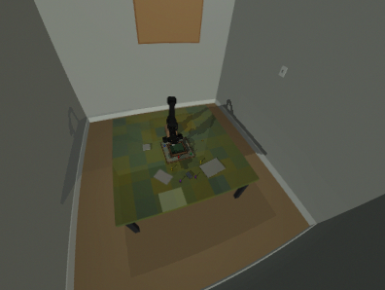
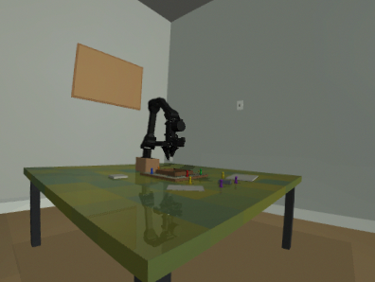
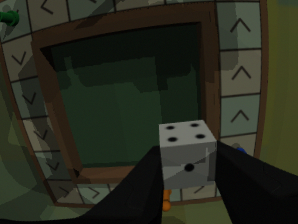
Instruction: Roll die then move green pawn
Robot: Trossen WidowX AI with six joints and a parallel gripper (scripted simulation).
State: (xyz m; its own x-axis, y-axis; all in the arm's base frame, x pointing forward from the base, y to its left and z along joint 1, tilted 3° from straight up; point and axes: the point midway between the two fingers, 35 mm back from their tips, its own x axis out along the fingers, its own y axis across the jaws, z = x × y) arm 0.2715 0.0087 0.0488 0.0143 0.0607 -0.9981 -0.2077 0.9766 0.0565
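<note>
Now: the green pawn 80 mm ahead of my gripper tip, 170 mm to the left of it and 70 mm below it. Also, from my gripper tip: blue pawn 50 mm behind, 90 mm to the right, 70 mm below; white die right at my gripper tip; tray 10 mm behind, 40 mm to the left, 90 mm below.
</note>
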